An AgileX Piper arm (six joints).
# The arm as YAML. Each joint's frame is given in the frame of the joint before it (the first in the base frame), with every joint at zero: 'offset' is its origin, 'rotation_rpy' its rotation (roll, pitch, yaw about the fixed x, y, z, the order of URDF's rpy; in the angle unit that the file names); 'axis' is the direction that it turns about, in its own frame. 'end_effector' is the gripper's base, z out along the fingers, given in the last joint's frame.
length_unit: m
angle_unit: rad
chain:
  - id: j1
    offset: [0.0, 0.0, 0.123]
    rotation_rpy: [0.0, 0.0, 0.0]
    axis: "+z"
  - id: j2
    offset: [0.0, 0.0, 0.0]
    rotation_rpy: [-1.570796, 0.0, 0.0]
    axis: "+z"
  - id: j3
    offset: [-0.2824, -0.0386, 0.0]
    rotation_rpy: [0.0, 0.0, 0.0]
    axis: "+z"
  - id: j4
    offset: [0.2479, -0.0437, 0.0]
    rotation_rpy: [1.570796, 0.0, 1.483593]
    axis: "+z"
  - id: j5
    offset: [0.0, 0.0, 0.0]
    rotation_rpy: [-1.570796, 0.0, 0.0]
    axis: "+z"
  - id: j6
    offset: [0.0, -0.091, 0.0]
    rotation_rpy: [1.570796, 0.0, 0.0]
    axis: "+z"
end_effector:
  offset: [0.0, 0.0, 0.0]
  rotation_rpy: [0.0, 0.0, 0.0]
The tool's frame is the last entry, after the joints.
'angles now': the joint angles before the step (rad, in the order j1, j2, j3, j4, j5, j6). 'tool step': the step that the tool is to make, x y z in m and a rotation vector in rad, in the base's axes. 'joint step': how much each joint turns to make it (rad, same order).
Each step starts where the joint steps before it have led.
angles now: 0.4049, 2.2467, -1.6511, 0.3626, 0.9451, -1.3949
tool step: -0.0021, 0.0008, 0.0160, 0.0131, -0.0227, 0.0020
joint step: 0.0029, -0.0364, 0.0012, 0.0012, 0.0088, 0.0033
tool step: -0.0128, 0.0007, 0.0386, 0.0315, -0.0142, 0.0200
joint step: 0.0081, -0.0946, 0.0118, 0.0150, 0.0607, 0.0020
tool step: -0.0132, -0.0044, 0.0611, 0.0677, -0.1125, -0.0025
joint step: 0.0000, -0.1412, -0.0004, 0.0154, 0.0115, 0.0019
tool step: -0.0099, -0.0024, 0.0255, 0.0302, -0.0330, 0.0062
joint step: 0.0012, -0.0613, 0.0000, 0.0128, 0.0205, 0.0001
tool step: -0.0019, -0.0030, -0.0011, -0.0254, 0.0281, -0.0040
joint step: -0.0024, -0.0008, -0.0001, -0.0213, 0.0326, 0.0203
